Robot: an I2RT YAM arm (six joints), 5 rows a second.
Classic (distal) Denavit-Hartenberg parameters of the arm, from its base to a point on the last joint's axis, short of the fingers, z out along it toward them. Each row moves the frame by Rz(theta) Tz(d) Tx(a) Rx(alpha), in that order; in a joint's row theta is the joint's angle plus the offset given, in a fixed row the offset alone. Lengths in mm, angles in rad.
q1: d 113.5; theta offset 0; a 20; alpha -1.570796
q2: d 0; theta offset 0; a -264; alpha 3.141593
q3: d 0; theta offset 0.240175; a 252.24; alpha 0
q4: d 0; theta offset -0.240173; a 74; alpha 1.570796
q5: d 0; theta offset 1.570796; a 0; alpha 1.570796
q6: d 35.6; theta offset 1.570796; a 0; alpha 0
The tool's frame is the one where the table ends.
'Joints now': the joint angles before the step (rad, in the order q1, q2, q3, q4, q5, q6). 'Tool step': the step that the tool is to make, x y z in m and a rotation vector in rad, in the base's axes. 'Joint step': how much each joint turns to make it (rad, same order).
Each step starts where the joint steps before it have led.
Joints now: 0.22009 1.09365 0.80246 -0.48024 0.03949 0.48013
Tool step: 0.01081 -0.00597 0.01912 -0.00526 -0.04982 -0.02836
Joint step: -0.03331 0.02337 0.07278 -0.00106 0.00672 -0.01453
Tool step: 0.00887 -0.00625 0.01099 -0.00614 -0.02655 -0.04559
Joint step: -0.02878 0.02528 0.04925 0.00097 0.01966 0.00293
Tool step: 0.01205 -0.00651 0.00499 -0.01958 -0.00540 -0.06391
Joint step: -0.02662 0.04552 0.04558 0.00172 0.04152 0.00852
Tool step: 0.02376 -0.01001 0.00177 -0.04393 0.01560 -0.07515
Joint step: -0.03974 0.09703 0.07638 0.00146 0.05414 -0.00900
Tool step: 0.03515 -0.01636 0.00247 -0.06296 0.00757 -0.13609
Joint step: -0.05042 0.13978 0.12064 0.00524 0.10547 0.01016
